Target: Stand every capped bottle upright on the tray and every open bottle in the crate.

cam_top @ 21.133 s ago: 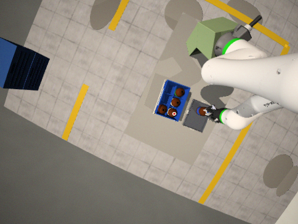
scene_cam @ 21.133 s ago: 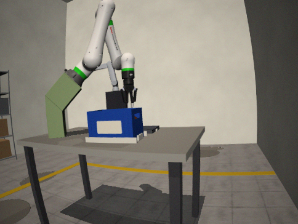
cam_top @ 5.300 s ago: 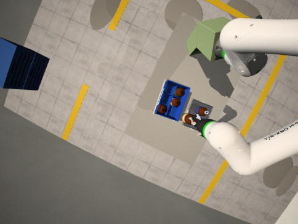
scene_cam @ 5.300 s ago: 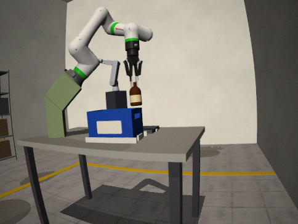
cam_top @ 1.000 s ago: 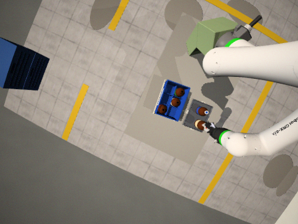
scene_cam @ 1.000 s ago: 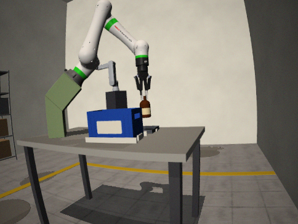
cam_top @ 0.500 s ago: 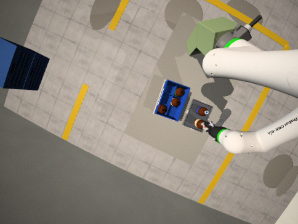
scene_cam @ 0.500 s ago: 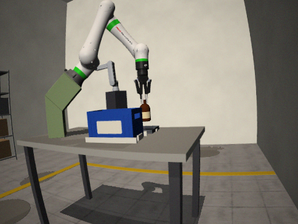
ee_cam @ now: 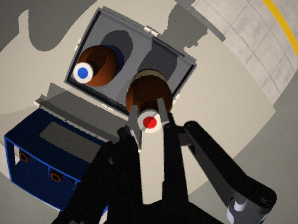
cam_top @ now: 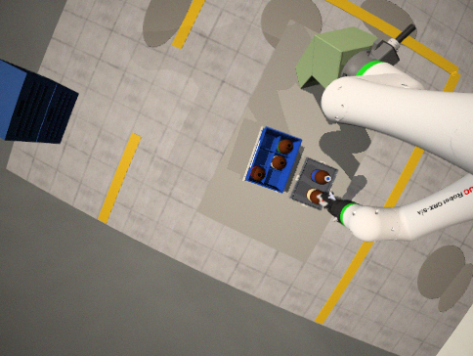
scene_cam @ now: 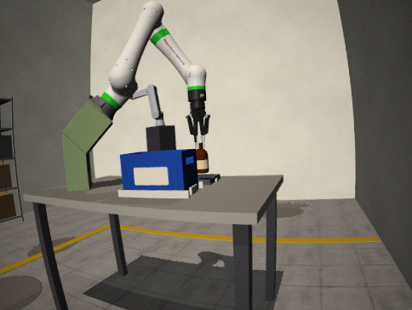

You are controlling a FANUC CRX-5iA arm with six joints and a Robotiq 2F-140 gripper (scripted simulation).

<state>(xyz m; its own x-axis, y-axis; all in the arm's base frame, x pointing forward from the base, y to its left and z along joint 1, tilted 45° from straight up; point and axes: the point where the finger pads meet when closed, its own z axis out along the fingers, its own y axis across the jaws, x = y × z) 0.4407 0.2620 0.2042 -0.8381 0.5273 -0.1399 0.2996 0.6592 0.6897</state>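
Right now my hand is 100 mm past the bottle, 40 mm to the left of it and 120 mm above it. Round my hand: crate (30 mm ahead, 300 mm to the right, 120 mm below); tray (50 mm behind, 20 mm to the right, 190 mm below).
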